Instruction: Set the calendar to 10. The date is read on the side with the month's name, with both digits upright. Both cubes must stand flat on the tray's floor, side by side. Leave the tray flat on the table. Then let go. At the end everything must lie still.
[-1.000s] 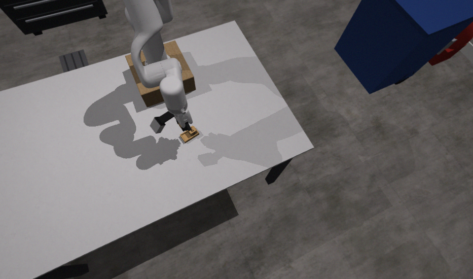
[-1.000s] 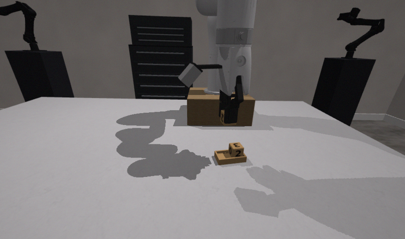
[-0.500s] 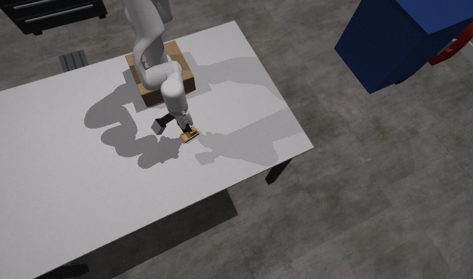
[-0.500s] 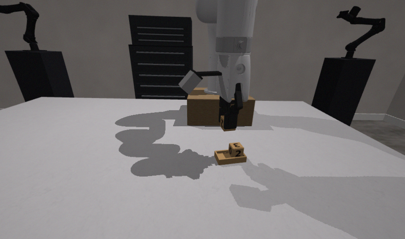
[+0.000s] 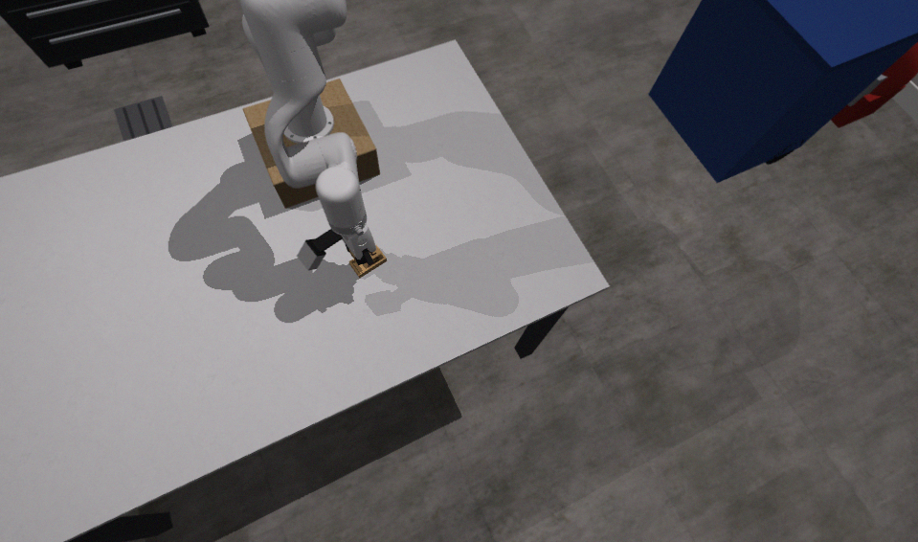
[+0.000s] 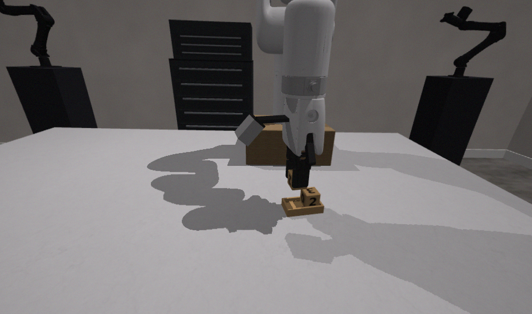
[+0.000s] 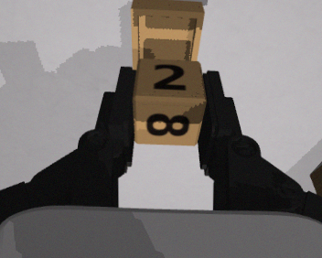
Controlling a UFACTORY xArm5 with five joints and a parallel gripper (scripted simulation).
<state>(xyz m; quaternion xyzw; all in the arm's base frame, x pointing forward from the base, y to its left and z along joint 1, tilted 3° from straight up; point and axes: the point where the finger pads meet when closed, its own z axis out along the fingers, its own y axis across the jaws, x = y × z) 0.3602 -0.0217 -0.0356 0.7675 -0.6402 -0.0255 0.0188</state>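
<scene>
Now: the wooden calendar tray 80 mm below my hand and 20 mm to the left of it.
</scene>
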